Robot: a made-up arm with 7 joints. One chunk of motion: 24 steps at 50 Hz.
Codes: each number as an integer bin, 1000 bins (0 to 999) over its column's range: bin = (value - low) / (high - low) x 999, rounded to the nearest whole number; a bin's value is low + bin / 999 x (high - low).
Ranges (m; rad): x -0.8..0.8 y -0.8..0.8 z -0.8..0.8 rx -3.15..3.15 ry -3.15..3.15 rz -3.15..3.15
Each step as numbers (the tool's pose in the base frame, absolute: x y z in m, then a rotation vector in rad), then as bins.
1 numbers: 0.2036 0.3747 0.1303 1.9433 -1.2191 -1.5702
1 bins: 627 733 581 808 306 251
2 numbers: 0.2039 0.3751 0.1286 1.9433 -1.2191 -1.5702
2 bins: 627 734 580 808 306 251
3 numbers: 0.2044 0.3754 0.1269 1.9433 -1.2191 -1.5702
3 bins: 627 734 579 808 306 251
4 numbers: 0.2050 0.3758 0.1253 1.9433 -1.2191 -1.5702
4 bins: 627 734 578 808 306 251
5 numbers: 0.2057 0.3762 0.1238 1.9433 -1.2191 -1.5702
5 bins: 628 734 577 808 306 251
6 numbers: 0.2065 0.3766 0.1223 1.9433 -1.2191 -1.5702
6 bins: 628 735 576 808 306 251
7 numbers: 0.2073 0.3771 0.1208 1.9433 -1.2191 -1.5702
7 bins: 629 735 575 808 306 251
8 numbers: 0.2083 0.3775 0.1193 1.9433 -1.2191 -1.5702
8 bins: 630 735 574 808 306 251
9 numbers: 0.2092 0.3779 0.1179 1.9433 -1.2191 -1.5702
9 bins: 630 735 573 808 306 251
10 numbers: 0.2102 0.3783 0.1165 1.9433 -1.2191 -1.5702
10 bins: 631 736 572 808 306 251
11 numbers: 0.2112 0.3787 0.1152 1.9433 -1.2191 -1.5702
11 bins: 631 736 571 808 306 251
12 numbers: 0.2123 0.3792 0.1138 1.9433 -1.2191 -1.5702
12 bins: 632 736 571 808 306 251
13 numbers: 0.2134 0.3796 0.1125 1.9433 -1.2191 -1.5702
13 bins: 633 737 570 808 306 251
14 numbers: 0.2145 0.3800 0.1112 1.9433 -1.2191 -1.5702
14 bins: 633 737 569 808 306 251
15 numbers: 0.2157 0.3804 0.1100 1.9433 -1.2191 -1.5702
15 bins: 634 737 568 808 306 251
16 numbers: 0.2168 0.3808 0.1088 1.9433 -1.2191 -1.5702
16 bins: 635 737 567 808 306 251
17 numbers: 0.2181 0.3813 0.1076 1.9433 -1.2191 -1.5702
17 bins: 636 738 567 808 306 251
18 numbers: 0.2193 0.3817 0.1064 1.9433 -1.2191 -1.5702
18 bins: 636 738 566 808 306 251
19 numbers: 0.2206 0.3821 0.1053 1.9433 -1.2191 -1.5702
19 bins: 637 738 565 808 306 251
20 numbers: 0.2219 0.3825 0.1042 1.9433 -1.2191 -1.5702
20 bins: 638 738 565 808 306 251
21 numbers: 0.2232 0.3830 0.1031 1.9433 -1.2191 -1.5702
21 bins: 639 739 564 808 306 251
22 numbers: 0.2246 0.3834 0.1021 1.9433 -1.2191 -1.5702
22 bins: 640 739 563 808 306 251
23 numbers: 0.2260 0.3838 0.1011 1.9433 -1.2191 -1.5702
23 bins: 641 739 563 808 306 251
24 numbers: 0.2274 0.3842 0.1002 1.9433 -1.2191 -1.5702
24 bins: 641 739 562 808 306 251
